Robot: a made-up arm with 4 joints.
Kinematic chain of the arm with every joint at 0, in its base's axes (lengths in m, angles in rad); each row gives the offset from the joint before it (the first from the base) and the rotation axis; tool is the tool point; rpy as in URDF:
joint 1: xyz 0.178 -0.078 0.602 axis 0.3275 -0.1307 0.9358
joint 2: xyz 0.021 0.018 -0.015 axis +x
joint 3: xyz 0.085 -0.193 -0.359 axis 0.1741 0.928 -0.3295
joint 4: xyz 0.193 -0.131 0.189 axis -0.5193 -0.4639 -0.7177
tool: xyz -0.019 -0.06 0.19 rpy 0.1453 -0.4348 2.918
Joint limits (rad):
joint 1: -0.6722..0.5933
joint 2: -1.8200..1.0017
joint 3: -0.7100..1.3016
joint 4: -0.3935..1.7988
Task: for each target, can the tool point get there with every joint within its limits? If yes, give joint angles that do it. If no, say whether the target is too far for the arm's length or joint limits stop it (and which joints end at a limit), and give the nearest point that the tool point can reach.
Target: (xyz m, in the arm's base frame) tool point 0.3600 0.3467 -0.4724
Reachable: no: too far | nearest point 0.4992 0.2918 -0.0768 | short by 0.423 m
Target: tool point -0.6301 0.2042 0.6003
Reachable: no: joint limits stop it (at a limit: joint 1, joint 3) | nearest point 0.0340 -0.2309 0.5878 | short by 0.794 m
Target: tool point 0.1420 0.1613 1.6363
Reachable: no: too far | nearest point 0.4591 0.0911 1.0895 | short by 0.636 m
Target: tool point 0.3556 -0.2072 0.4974
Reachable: yes | joints 0.4047 0.3636 -0.2936 0.9299
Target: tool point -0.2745 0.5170 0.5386
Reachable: no: joint limits stop it (at a limit: joint 1, joint 2, joint 3, joint 4) | nearest point 0.1957 0.0059 0.4664 | short by 0.698 m
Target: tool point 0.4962 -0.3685 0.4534
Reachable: yes | joints -0.0517 0.1457 0.4933 0.9199
